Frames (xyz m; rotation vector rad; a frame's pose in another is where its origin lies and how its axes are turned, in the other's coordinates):
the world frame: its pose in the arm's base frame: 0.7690 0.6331 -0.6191 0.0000 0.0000 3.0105
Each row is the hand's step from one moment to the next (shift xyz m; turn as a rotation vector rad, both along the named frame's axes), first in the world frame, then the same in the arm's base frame.
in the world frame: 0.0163 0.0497 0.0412 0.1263 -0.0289 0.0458
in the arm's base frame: -0.0227 -0.0471 0.0412 -0.1214 0.0452 0.0458
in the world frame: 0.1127 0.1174 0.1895 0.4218 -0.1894 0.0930
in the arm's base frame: -0.1271 -0.1017 0.1895 -0.3934 0.2429 0.0930
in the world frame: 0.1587 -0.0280 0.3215 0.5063 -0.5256 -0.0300
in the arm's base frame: -0.1537 0.0485 0.3215 -0.4333 0.5873 -0.0300
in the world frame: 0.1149 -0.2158 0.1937 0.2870 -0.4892 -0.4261
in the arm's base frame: -0.0857 0.2290 0.1937 -0.2206 0.5225 -0.4261
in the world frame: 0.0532 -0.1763 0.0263 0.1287 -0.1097 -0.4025
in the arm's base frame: -0.0297 0.1817 0.0263 -0.1133 0.1256 -0.4025
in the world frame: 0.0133 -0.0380 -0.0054 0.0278 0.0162 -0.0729
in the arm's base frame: -0.0082 0.0394 -0.0054 -0.0297 -0.0124 -0.0729
